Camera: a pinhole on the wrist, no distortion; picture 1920 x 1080 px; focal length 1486.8 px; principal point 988.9 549.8 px. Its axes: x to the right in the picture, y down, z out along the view. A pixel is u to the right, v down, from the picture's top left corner.
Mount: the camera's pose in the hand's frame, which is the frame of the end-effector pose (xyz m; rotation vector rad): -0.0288 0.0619 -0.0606 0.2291 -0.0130 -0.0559
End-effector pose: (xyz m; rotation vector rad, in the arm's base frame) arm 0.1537 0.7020 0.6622 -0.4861 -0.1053 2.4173
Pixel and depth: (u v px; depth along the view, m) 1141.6 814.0 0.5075
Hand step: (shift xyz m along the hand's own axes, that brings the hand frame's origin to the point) 0.0183 0.0316 0.4544
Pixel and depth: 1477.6 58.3 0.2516
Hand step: 0.0444 -0.0807 0.1660
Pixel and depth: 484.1 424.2 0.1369
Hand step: -0.0785 0.0223 0.0698
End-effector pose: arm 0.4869 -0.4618 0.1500 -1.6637 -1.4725 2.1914
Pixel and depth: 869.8 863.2 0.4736
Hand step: -0.0704 0.0538 0.4230
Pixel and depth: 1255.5 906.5 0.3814
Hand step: 0.0371 0.0606 0.3321
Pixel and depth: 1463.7 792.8 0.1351
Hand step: 0.0129 0.0503 0.0763
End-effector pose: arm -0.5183 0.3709 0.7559 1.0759 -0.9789 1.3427
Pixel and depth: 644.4 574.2 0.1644
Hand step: -0.0698 0.0294 0.0999
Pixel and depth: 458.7 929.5 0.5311
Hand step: -0.2208 0.0842 0.4862
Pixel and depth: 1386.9 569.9 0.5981
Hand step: 0.1200 -0.0749 0.5247
